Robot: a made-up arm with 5 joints.
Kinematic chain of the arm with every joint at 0, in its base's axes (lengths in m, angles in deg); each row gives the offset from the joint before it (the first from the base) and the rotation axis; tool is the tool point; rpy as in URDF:
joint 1: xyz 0.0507 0 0.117 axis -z
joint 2: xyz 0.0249 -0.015 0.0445 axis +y
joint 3: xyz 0.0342 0 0.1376 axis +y
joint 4: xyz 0.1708 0 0.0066 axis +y
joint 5: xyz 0.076 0.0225 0 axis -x
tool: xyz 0 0 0 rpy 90 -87.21 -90
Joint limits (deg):
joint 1: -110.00..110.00
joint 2: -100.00..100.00
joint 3: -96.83..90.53
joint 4: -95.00..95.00
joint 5: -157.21..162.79
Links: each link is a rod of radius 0.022 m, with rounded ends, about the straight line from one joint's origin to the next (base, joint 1, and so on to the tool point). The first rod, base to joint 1, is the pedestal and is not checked.
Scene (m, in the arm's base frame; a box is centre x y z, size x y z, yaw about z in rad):
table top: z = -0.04
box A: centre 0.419 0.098 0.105 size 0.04 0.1 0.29 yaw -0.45
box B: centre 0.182 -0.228 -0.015 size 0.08 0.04 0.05 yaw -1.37
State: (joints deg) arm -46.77 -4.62 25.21 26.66 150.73
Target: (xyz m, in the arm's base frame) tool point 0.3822 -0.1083 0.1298
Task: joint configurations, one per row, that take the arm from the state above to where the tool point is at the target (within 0.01 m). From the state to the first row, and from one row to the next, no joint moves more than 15 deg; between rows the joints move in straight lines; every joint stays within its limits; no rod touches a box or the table.
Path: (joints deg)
1: -35.23 3.64 22.41 28.87 145.76
2: -23.69 11.91 19.61 31.08 140.79
3: -12.15 20.17 16.81 33.28 135.82
4: -1.66 25.74 8.30 25.37 140.79
5: 8.83 31.31 -0.21 17.46 145.76
6: 19.32 36.87 -8.72 9.55 150.73

